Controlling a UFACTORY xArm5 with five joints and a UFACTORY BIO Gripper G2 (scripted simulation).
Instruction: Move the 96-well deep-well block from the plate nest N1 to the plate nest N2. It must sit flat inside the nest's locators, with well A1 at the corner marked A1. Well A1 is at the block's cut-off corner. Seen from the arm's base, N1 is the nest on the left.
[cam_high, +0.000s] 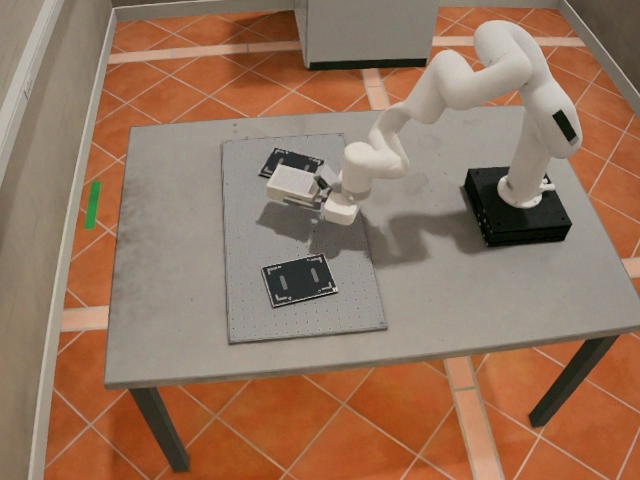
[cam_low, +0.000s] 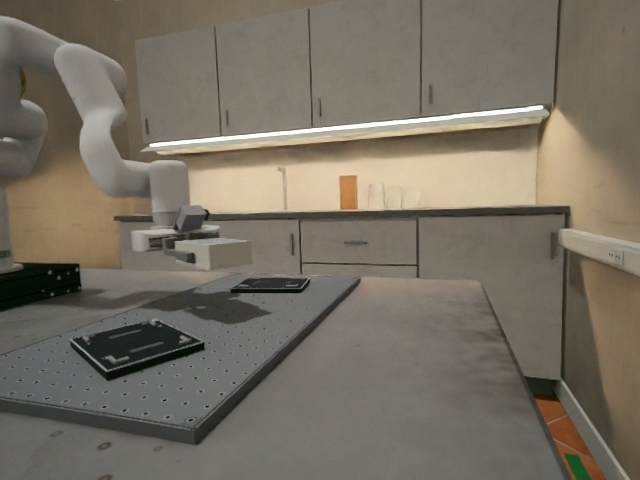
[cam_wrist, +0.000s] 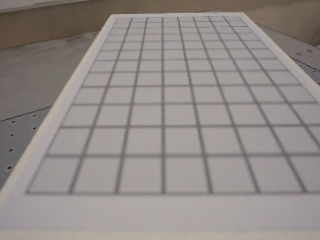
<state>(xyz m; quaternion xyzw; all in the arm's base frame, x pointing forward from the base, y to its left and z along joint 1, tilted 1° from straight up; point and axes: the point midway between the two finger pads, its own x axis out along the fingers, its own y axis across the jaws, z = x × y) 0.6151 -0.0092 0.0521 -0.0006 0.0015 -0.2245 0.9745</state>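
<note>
My gripper is now 18 cm to the left of the black plate nest N2 and 10 cm above it. From my hand the other things lie so: black plate nest N1 (2 cm ahead, 21 cm to the left, 10 cm below); then white 96-well deep-well block (1 cm ahead).
</note>
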